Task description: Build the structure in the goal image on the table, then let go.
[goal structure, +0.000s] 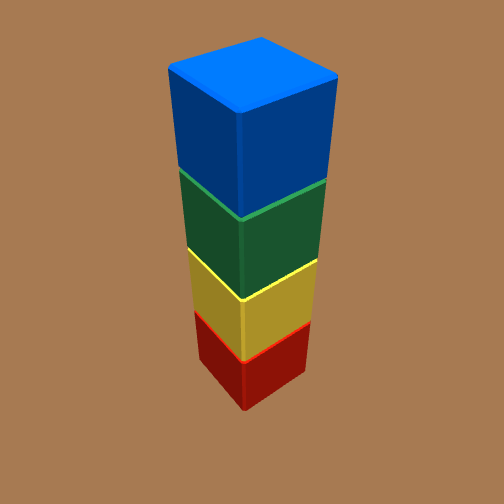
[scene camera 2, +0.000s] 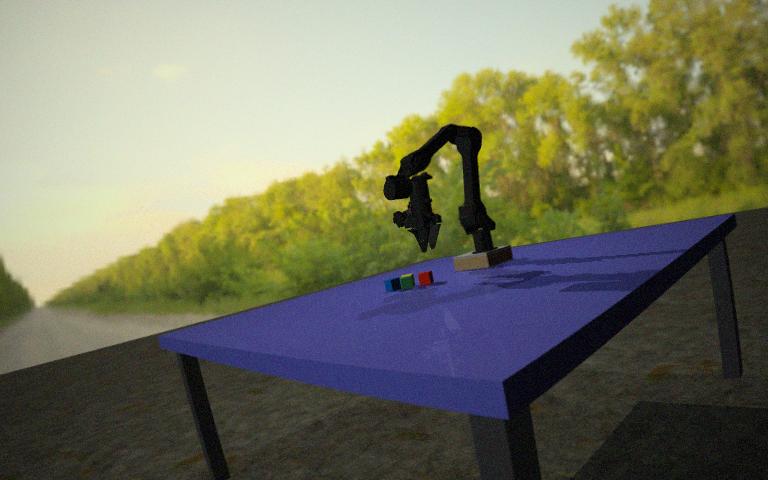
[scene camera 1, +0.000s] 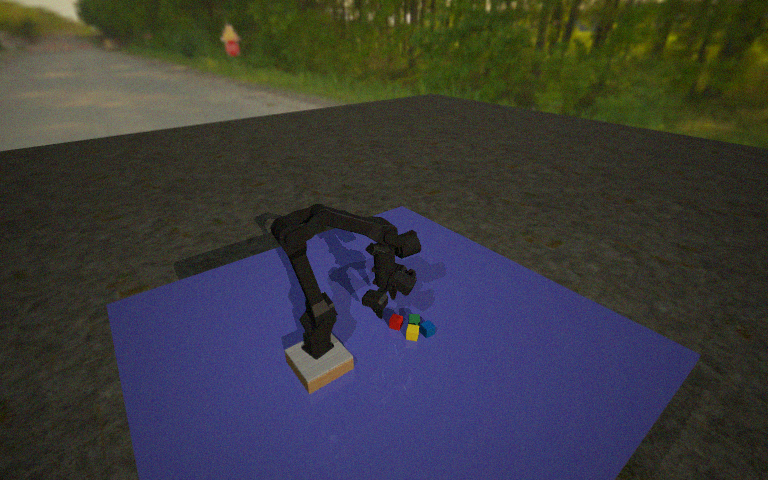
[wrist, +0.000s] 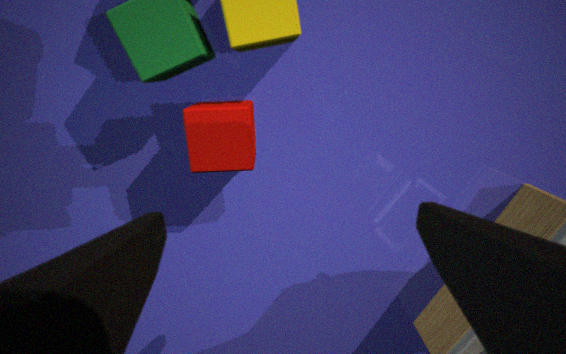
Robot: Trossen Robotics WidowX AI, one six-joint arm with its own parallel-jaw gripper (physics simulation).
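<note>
A red cube (scene camera 1: 395,322) (scene camera 2: 425,277) (wrist: 220,140) lies on the table, a little apart from the others. A green cube (scene camera 1: 414,319) (scene camera 2: 407,282) (wrist: 160,37), a yellow cube (scene camera 1: 412,332) (wrist: 262,22) and a blue cube (scene camera 1: 428,328) (scene camera 2: 390,284) stand close together beside it. The yellow cube is mostly or fully hidden behind the green one in scene camera 2. The blue cube does not show clearly in the wrist view. My gripper (scene camera 1: 387,306) (scene camera 2: 428,249) (wrist: 293,219) is open and empty, above the table on the arm-base side of the red cube.
The blue table (scene camera 1: 396,430) (scene camera 2: 339,339) carries the arm's wooden base block (scene camera 1: 331,372) (scene camera 2: 481,258) (wrist: 530,210). The block shows at the lower right of the wrist view, partly behind a finger. Arm shadows fall across the table around the cubes.
</note>
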